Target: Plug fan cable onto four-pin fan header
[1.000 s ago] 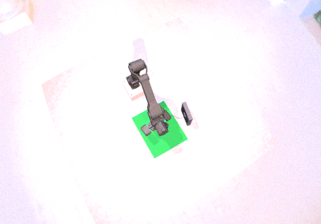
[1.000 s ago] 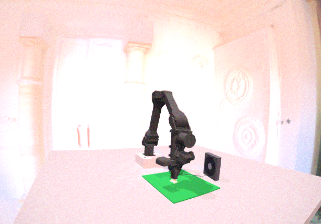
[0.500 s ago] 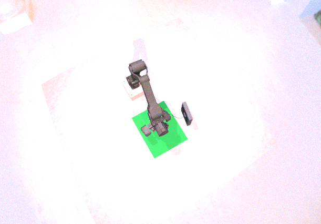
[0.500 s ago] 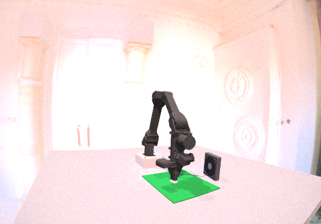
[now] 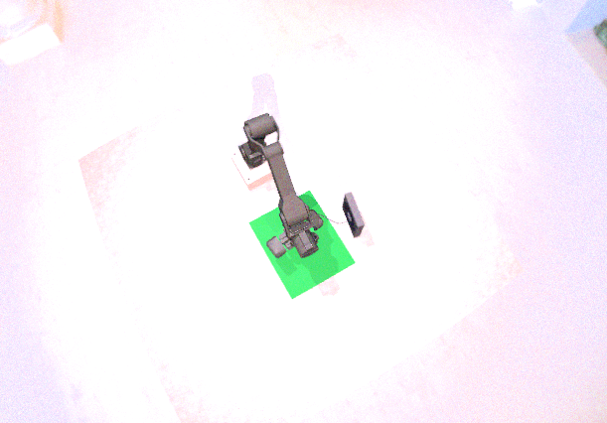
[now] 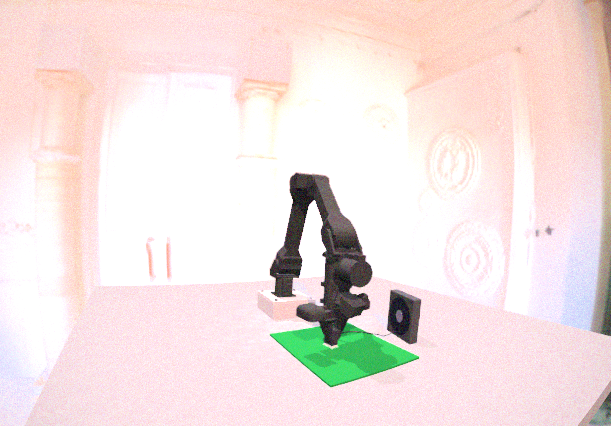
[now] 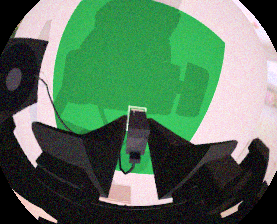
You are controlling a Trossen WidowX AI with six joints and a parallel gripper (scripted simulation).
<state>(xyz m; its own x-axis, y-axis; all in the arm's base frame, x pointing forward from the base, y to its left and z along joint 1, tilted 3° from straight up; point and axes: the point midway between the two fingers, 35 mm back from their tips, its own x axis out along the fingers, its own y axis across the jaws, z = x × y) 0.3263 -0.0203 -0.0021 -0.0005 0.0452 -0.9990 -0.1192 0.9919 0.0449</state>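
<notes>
Right now the fan cable plug is 10 mm behind my gripper tip and 10 mm above it. Round my gripper tip: black fan (190 mm to the left, 40 mm above, 30 mm ahead); green board (40 mm below, 20 mm to the left, 10 mm ahead); cream four-pin header (20 mm below, 10 mm behind).
</notes>
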